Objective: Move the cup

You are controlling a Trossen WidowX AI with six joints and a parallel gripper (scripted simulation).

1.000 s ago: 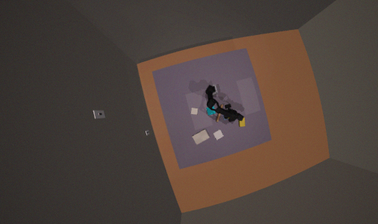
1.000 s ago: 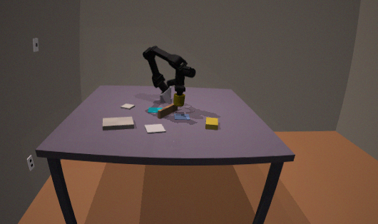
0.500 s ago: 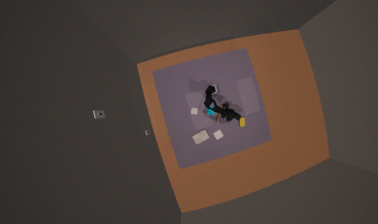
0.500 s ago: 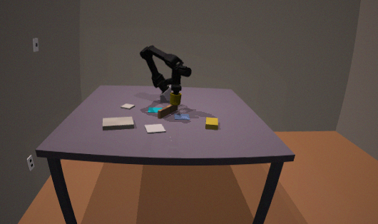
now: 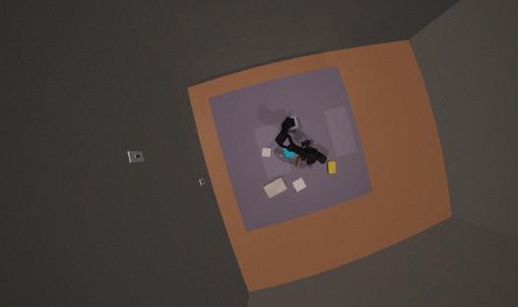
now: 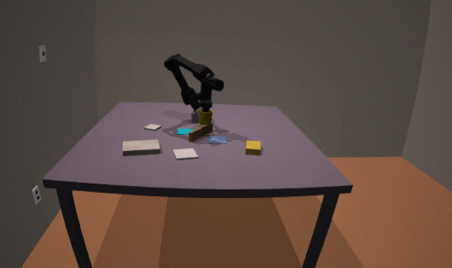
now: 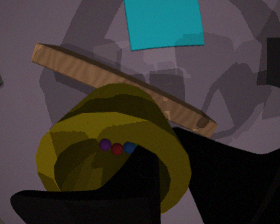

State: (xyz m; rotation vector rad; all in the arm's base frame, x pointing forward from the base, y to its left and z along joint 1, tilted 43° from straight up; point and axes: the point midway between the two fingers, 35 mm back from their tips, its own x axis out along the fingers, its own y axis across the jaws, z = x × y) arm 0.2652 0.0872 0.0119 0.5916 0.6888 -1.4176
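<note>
My gripper tip is now 120 mm above the teal pad, 110 mm to the left of it and 30 mm past it. Also, from my gripper tip: blue marble (20 mm to the left, 20 mm below, 20 mm ahead); cup (20 mm ahead); wooden bar (90 mm below, 20 mm to the right, 20 mm ahead).
</note>
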